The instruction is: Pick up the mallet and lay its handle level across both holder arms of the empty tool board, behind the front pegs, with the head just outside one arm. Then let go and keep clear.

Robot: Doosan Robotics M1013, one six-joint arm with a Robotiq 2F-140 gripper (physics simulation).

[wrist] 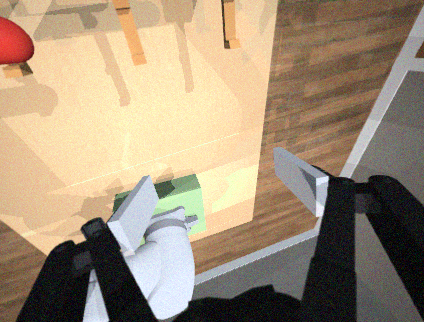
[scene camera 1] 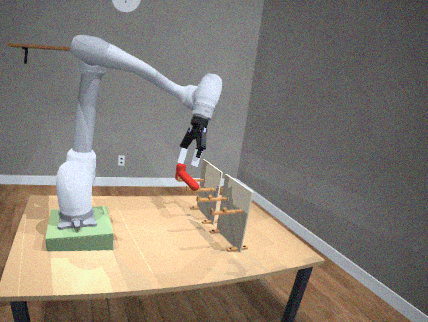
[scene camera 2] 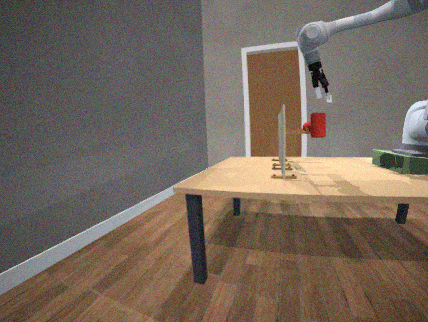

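Observation:
The red mallet (scene camera 1: 189, 180) (scene camera 2: 318, 125) lies across the holder arms of the far tool board (scene camera 1: 213, 175) in scene camera 1, its head toward the far side. In the wrist view a red end of the mallet (wrist: 14, 42) shows at the upper left, by a wooden arm tip. The empty tool board (scene camera 1: 243, 202) stands nearer in scene camera 1; its two holder arms (scene camera 1: 212, 199) (scene camera 1: 227, 212) (wrist: 131, 35) (wrist: 230, 25) carry pegs. My gripper (scene camera 1: 189, 160) (scene camera 2: 324, 96) (wrist: 213, 174) is open and empty, apart from the mallet and above it.
Both boards stand upright on small wooden feet on the table (scene camera 1: 175, 272) (scene camera 2: 225, 181). The arm's base stands on a green block (scene camera 1: 80, 242) (scene camera 2: 400, 162) (wrist: 192, 187). The board arms stick out toward the base. The table edge shows at the right in the wrist view.

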